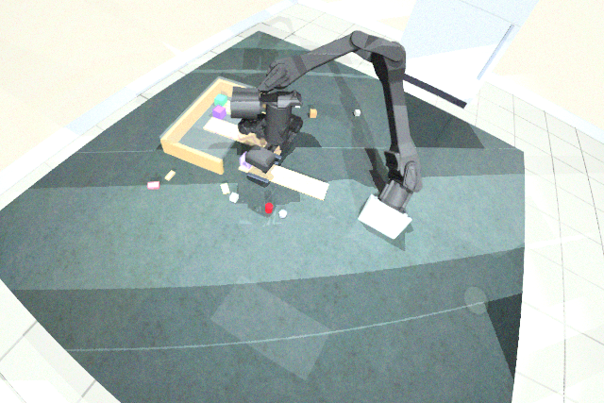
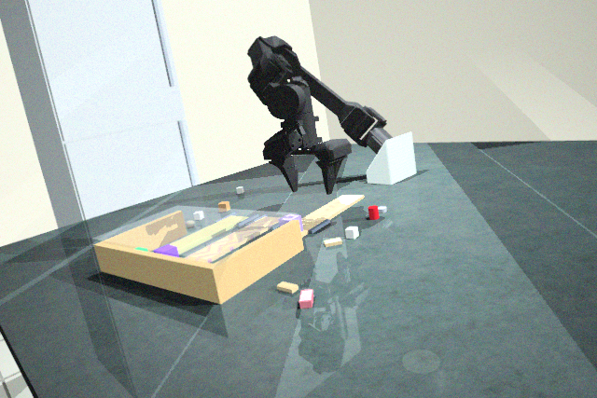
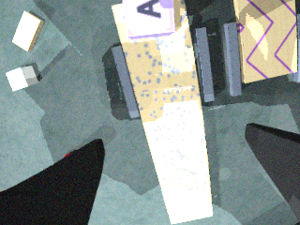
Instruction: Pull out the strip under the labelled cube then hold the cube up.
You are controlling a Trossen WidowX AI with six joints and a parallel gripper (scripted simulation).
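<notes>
The labelled cube lies 8 cm ahead of my gripper tip, 4 cm below it and 1 cm to the left of it. Also, from my gripper tip: cream strip (6 cm below, 3 cm behind, 1 cm to the right); red cylinder (11 cm to the left, 5 cm below, 5 cm behind); pink block (25 cm ahead, 20 cm to the left, 5 cm below).
</notes>
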